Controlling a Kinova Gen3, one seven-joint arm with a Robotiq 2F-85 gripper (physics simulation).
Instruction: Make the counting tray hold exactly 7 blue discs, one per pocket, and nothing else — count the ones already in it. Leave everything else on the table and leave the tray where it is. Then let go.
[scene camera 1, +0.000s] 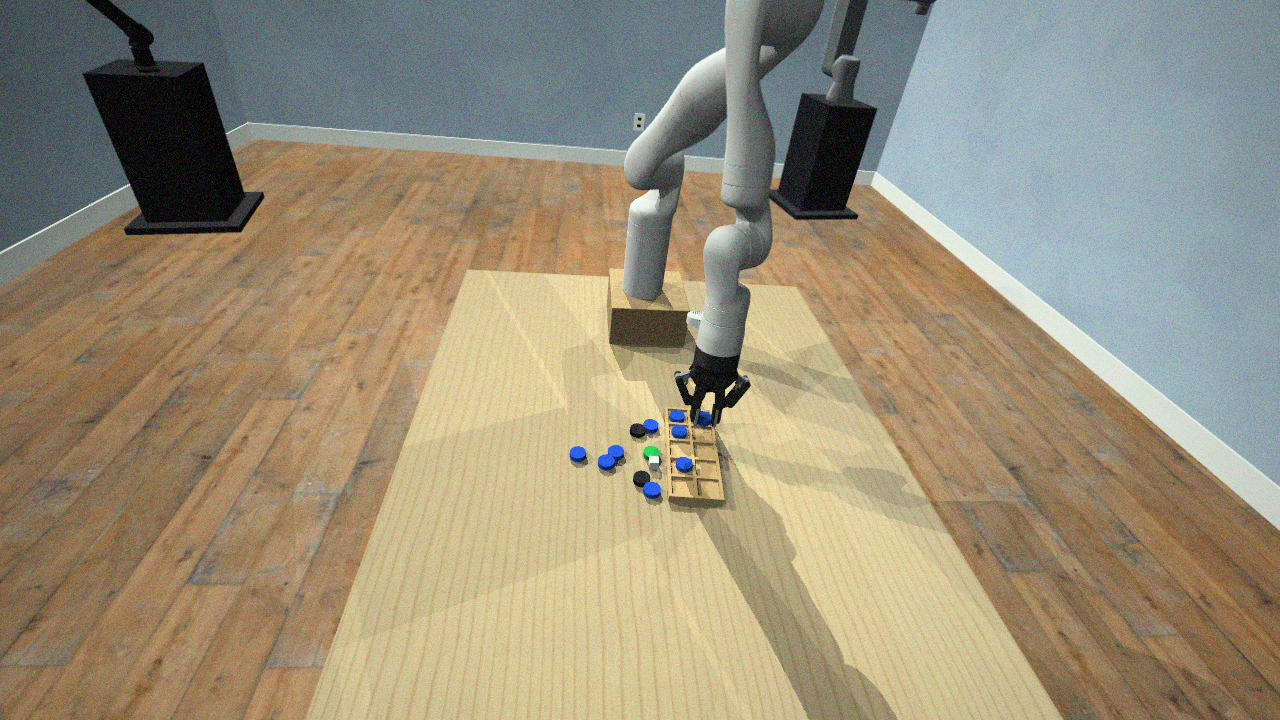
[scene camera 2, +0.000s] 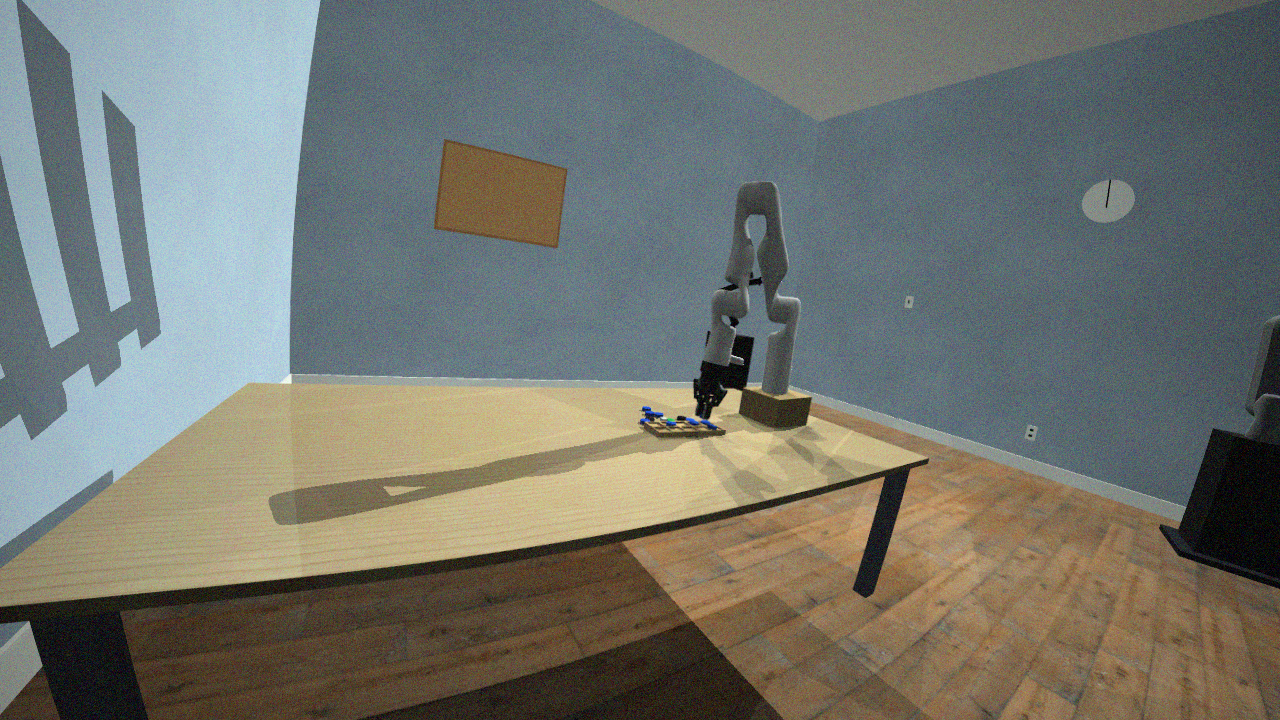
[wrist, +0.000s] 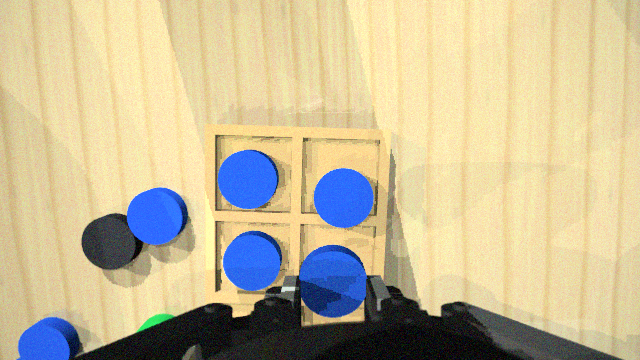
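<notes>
The wooden counting tray (scene camera 1: 696, 502) (scene camera 2: 689, 434) (wrist: 250, 131) has two columns of pockets. Blue discs sit in its left column (wrist: 248, 179) (wrist: 252, 261) (scene camera 1: 683, 463), and one blue disc (wrist: 343, 198) is in the far right pocket. My gripper (scene camera 1: 706, 420) (scene camera 2: 704, 414) (wrist: 332, 297) is shut on a blue disc (wrist: 333, 282), held flat above the right column, over the second pocket from the far end. Its height above the pocket is hard to tell. Loose blue discs (scene camera 1: 578, 454) (scene camera 1: 605, 462) (scene camera 1: 615, 452) (scene camera 1: 651, 489) (scene camera 1: 650, 425) (wrist: 157, 216) lie left of the tray.
Two black discs (scene camera 1: 637, 430) (scene camera 1: 641, 479) (wrist: 110, 241), a green disc (scene camera 1: 651, 453) (wrist: 157, 322) and a small white cube (scene camera 1: 653, 462) lie close to the tray's left side. The arm's wooden base block (scene camera 1: 646, 325) (scene camera 2: 775, 409) stands behind the tray.
</notes>
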